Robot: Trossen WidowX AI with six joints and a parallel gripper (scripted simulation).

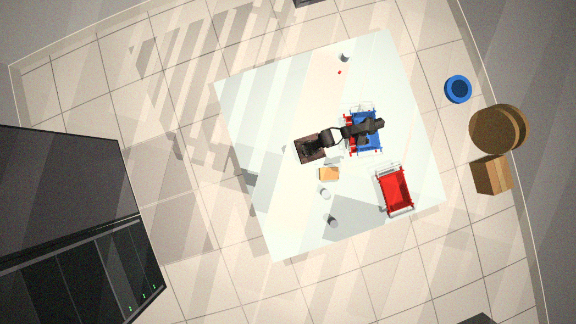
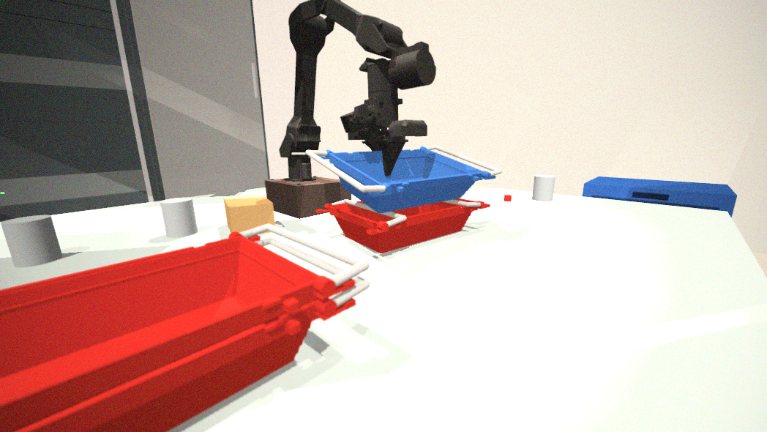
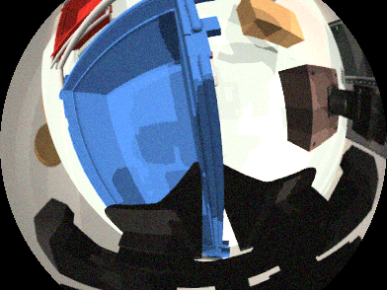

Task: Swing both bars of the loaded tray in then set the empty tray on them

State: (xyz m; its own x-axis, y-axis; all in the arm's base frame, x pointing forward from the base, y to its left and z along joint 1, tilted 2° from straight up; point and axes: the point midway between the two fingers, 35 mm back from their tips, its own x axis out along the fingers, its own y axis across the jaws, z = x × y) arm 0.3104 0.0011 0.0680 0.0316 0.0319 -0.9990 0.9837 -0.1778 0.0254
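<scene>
Right now my gripper tip is 7 cm short of the blue tray, 1 cm to the left of it and 1 cm below it. Round my gripper tip: tan block: 22 cm behind, 19 cm to the right, 8 cm below; red cube: 43 cm to the left, 10 cm below, 9 cm ahead.
</scene>
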